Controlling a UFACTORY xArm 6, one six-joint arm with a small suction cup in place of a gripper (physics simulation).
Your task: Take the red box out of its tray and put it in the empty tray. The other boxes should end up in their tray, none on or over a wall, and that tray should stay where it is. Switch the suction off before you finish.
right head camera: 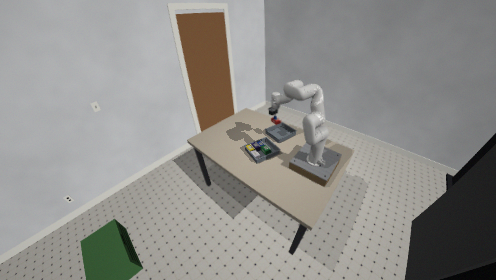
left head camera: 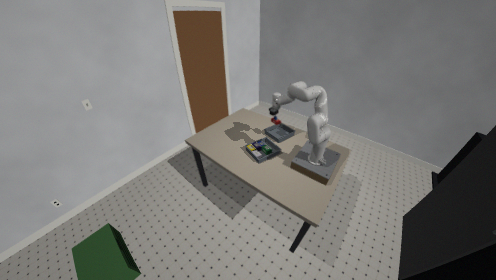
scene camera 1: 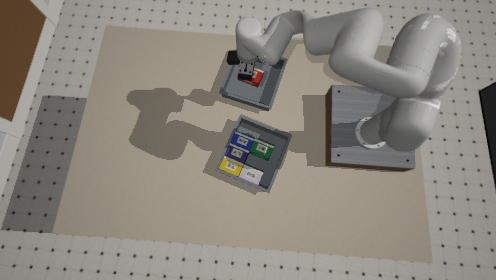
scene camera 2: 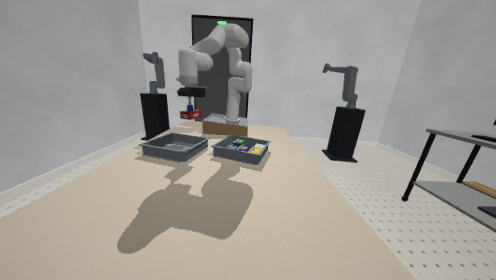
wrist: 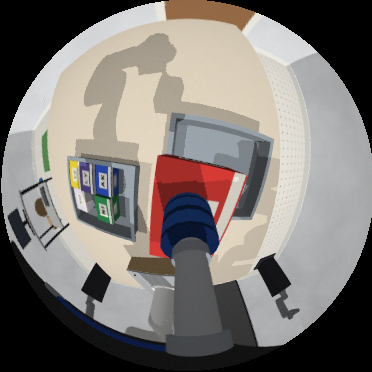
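Where they show: hand, its tool point: [right head camera: 275, 119] [left head camera: 275, 120] [scene camera 2: 190, 113] [wrist: 186, 205]; arm's base, origin of its link: [right head camera: 314, 160] [left head camera: 315, 159] [scene camera 1: 371, 132] [scene camera 2: 231, 119] [wrist: 165, 288].
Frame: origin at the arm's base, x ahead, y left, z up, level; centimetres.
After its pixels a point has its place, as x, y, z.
My suction cup [scene camera 2: 190, 108] [wrist: 190, 225] is shut on the red box [left head camera: 276, 121] {46.9, -7.7, 12.3} [scene camera 1: 258, 76] {46.3, -9.4, 12.5} [scene camera 2: 190, 115] {53.5, -8.6, 11.1} [wrist: 167, 172] {52.8, -9.1, 12.5}, which hangs level from it. In scene camera 1 they appear over the interior of the empty tray [scene camera 1: 245, 101] {50.3, -6.1, -3.5} [scene camera 2: 165, 152] {59.5, -18.4, -5.3} [wrist: 205, 140] {56.5, -15.6, -8.0}, and in scene camera 2 they are well above its rim. The other tray [scene camera 1: 272, 165] {35.2, 17.5, -8.0} [scene camera 2: 232, 155] {53.3, 11.0, -6.3} holds a blue box [scene camera 1: 242, 141] {48.6, 10.8, -4.2} [wrist: 103, 180] {48.5, 10.2, -4.2}, a purple box [scene camera 1: 236, 153] {50.0, 16.3, -3.2}, a green box [scene camera 1: 261, 149] {40.7, 13.0, -3.3} [wrist: 106, 210] {40.5, 11.1, -3.2}, a yellow box [scene camera 1: 230, 166] {51.4, 21.6, -3.5} and a white box [scene camera 1: 251, 175] {42.8, 23.5, -4.4}. None of these appears on a wall.
The two grey trays stand near each other on the tan table [scene camera 1: 150, 200] {79.7, 39.1, -8.3}, with a narrow gap between them. The arm's base block [scene camera 1: 345, 125] {10.0, -1.3, 0.1} [scene camera 2: 225, 128] {15.4, -1.3, -3.4} stands to their right in scene camera 1. The arm reaches over the empty tray and hides part of its far side.
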